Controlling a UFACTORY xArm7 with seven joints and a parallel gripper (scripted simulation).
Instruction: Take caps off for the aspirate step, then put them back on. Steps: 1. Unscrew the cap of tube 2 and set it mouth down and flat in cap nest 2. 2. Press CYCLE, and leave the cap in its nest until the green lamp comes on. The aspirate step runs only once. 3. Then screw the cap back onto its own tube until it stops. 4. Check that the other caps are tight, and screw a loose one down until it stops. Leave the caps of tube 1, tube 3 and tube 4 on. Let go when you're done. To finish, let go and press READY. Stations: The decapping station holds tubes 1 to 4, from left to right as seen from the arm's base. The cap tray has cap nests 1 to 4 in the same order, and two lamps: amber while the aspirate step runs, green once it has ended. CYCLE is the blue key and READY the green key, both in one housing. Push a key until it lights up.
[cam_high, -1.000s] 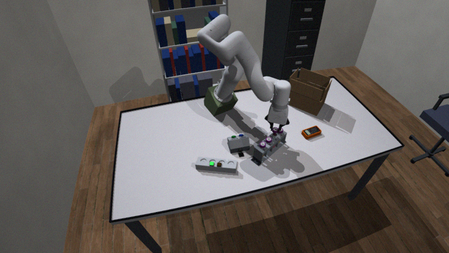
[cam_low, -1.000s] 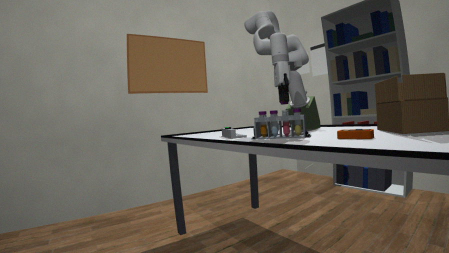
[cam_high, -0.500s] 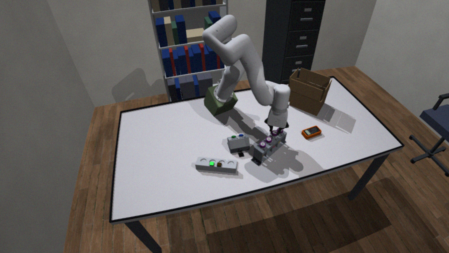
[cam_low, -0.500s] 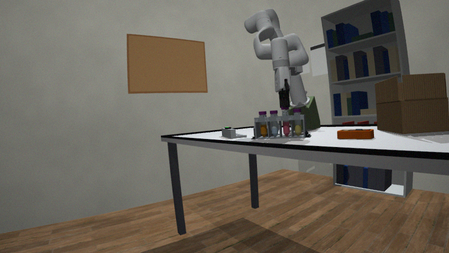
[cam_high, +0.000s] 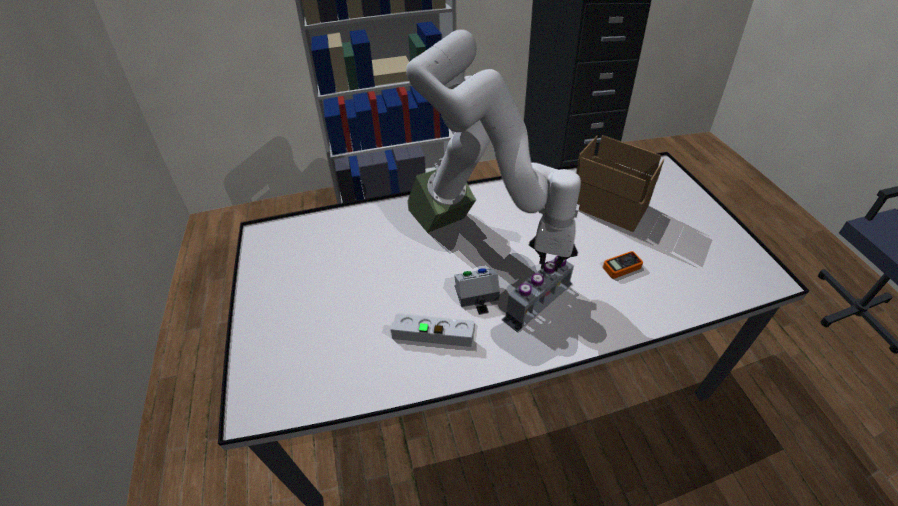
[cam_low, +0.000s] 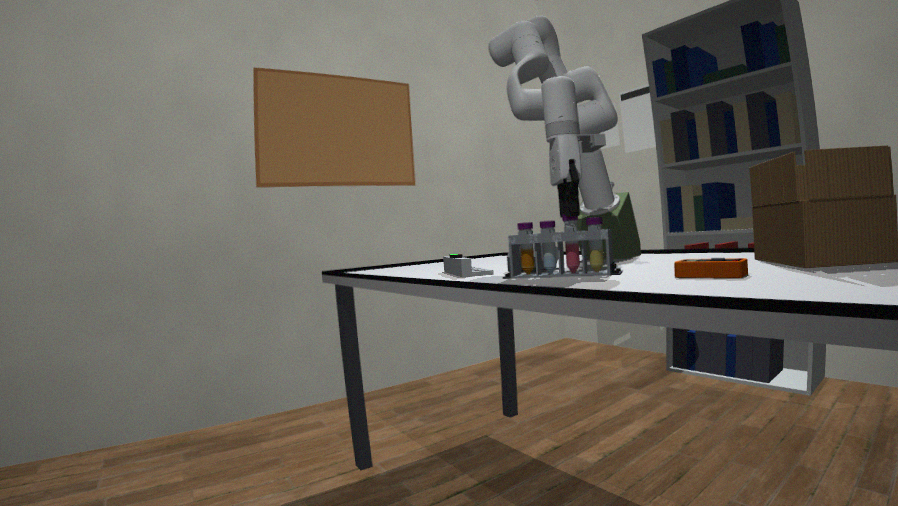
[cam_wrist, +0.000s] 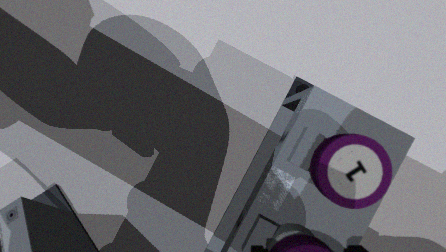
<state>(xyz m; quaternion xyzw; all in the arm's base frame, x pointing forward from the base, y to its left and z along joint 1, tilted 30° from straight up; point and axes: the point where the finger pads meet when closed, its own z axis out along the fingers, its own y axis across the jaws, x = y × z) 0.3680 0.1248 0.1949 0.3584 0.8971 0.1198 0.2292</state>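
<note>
The cap marked 1 is 5 cm to the left of my hand, 3 cm below it and 2 cm behind it. Round my hand: blue key (15 cm to the right, 12 cm behind, 8 cm below); then key housing (18 cm to the right, 10 cm behind, 9 cm below); then green key (19 cm to the right, 13 cm behind, 8 cm below).
</note>
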